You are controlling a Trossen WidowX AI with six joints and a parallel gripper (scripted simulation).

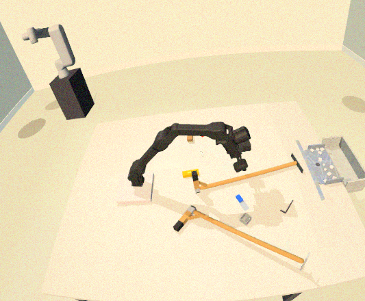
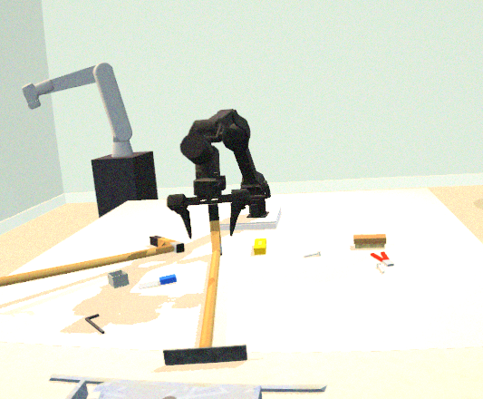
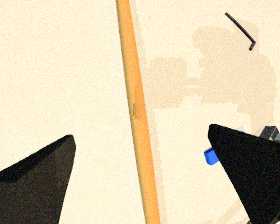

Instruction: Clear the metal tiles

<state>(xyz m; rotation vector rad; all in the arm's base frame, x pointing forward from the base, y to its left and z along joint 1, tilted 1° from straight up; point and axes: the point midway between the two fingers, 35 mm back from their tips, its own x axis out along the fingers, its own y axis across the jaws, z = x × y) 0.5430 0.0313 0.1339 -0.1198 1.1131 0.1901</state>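
Now: the long scraper 60 mm below my gripper tip, 40 mm ahead of it and 10 mm to the left of it. Round my gripper tip: yellow block (280 mm behind, 110 mm below, 50 mm to the left); then blue marker (150 mm to the right, 120 mm below, 10 mm behind); then small grey box (250 mm to the right, 110 mm below, 10 mm ahead).
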